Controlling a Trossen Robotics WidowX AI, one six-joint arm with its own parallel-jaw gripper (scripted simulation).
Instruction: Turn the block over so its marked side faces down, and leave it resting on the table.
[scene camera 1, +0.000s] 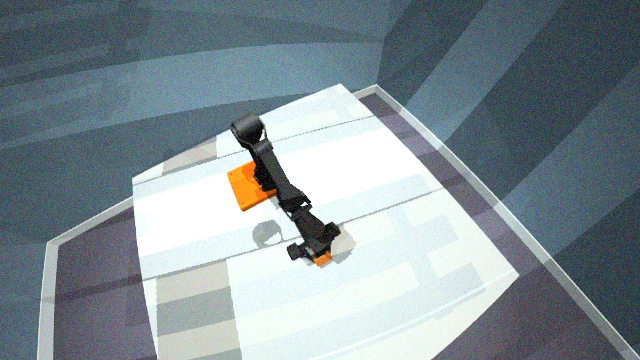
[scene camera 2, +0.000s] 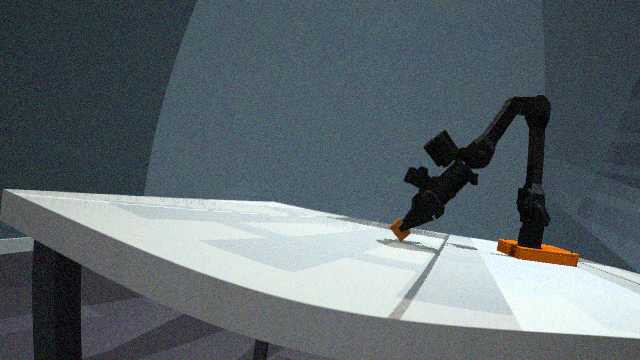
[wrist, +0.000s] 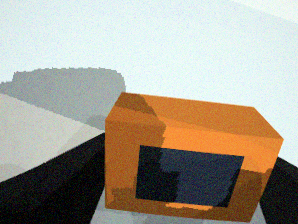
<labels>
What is my gripper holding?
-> An orange block.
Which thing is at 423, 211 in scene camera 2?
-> My gripper.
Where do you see my gripper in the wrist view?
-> At 184, 151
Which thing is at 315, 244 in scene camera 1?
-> My gripper.
</labels>
